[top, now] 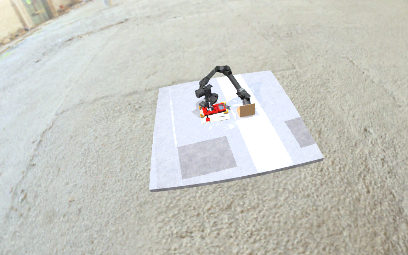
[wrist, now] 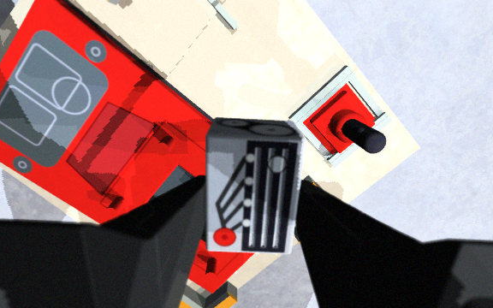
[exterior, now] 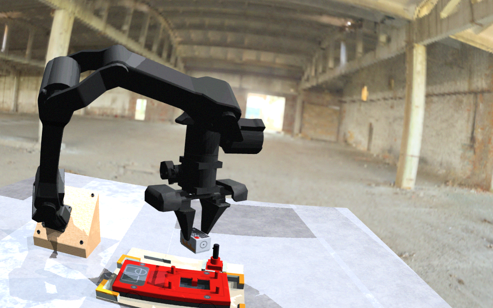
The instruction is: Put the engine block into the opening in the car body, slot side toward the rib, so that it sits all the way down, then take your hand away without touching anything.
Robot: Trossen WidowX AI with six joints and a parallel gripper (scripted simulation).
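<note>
The cream base plate lies 80 mm below my gripper tip, 40 mm to the right of it and 20 mm behind it. Also, from my gripper tip: engine block: 10 mm below.
</note>
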